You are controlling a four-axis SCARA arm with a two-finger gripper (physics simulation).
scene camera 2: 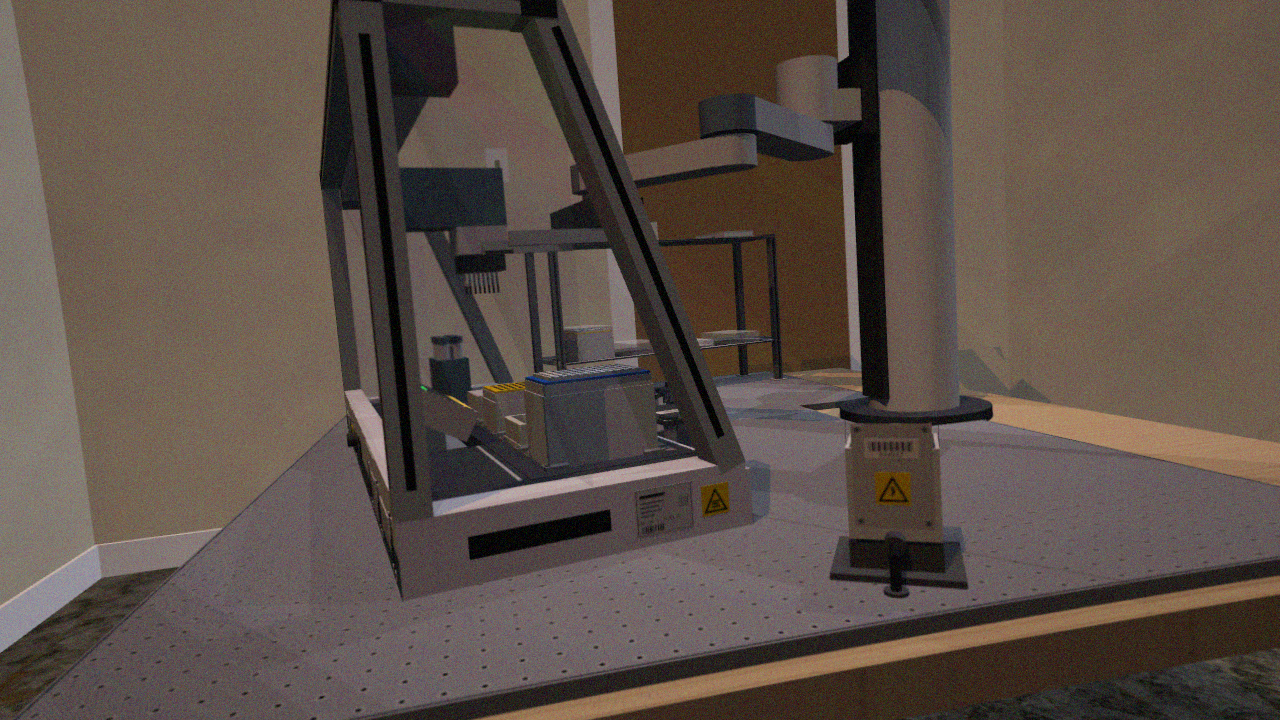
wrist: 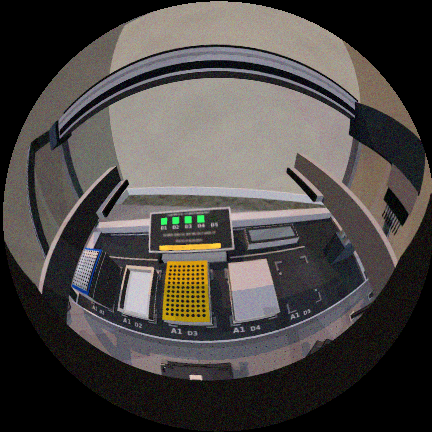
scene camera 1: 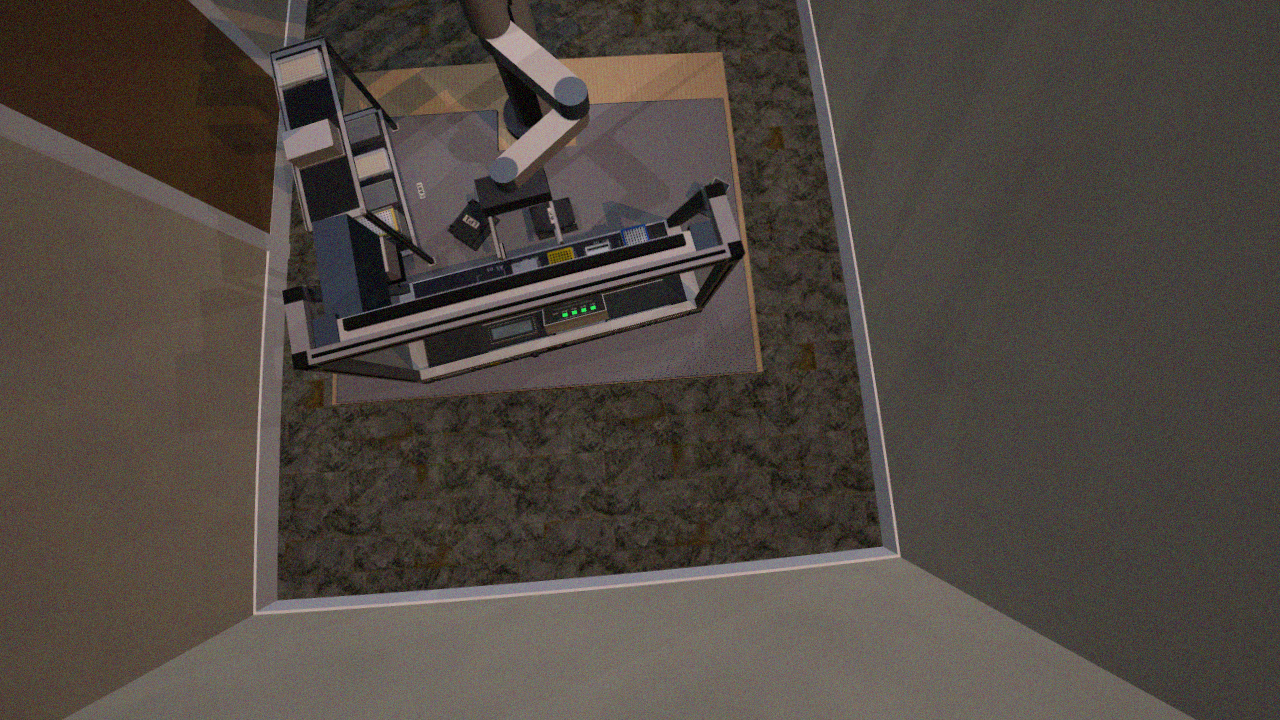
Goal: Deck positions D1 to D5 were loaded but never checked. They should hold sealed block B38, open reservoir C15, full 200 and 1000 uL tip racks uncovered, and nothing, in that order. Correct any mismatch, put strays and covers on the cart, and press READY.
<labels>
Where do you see a pipette head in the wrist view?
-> At 400, 196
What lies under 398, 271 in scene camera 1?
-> A pipette head.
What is my gripper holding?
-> Nothing.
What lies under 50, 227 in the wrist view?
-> A sloped frame bar.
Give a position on an open reservoir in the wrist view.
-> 137, 297
</labels>
